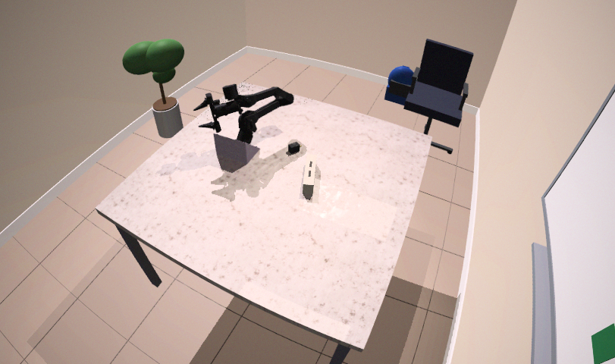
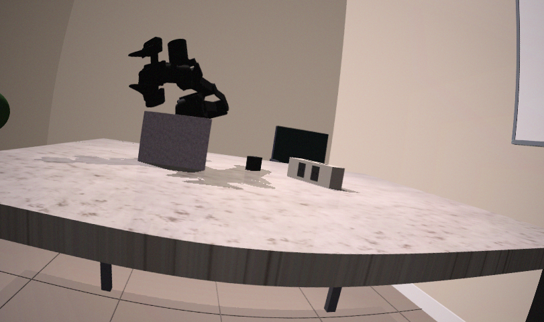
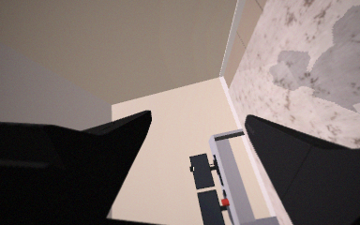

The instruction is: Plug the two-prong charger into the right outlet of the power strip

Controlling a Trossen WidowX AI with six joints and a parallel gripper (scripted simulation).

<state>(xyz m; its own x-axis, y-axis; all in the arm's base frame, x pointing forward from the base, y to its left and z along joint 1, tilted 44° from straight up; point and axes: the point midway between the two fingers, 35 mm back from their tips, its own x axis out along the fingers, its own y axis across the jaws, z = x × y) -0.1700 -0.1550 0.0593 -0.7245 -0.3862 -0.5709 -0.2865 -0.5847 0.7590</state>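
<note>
Now: gripper tip 42 cm short of the black charger, 23 cm to the right of it and 21 cm above it.
</note>
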